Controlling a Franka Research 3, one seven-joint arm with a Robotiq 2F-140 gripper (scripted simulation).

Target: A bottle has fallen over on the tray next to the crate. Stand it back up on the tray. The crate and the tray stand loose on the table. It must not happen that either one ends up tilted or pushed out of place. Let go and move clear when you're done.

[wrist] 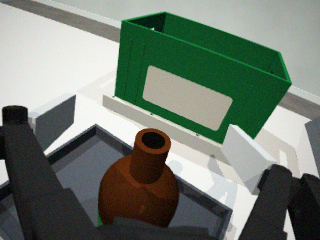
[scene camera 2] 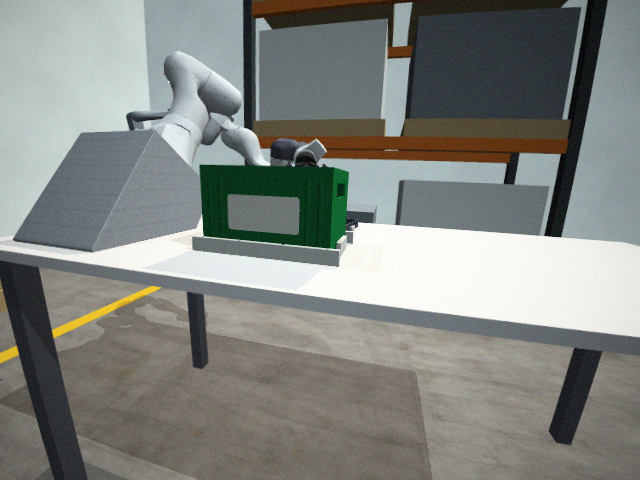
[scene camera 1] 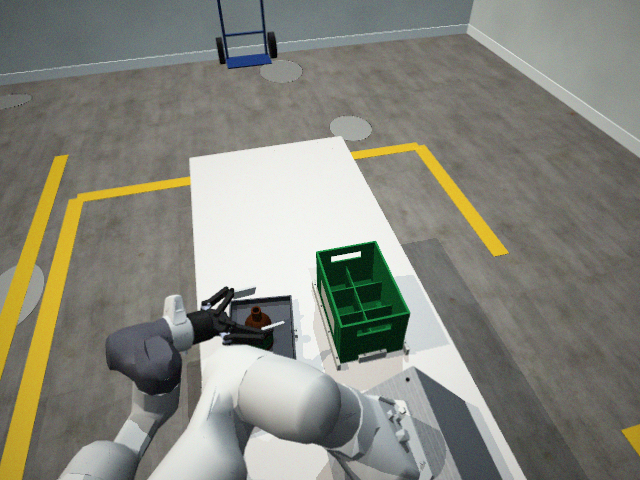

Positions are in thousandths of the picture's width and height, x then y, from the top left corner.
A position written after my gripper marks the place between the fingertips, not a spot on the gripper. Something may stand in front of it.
Observation:
In view: my gripper (scene camera 1: 420,639), a green crate (scene camera 1: 551,603) and a brown bottle (wrist: 458,790).
The green crate also shows in the wrist view (wrist: 530,298). My gripper also shows in the wrist view (wrist: 477,515). Scene camera 2 does not show the brown bottle, which is hidden by the green crate.

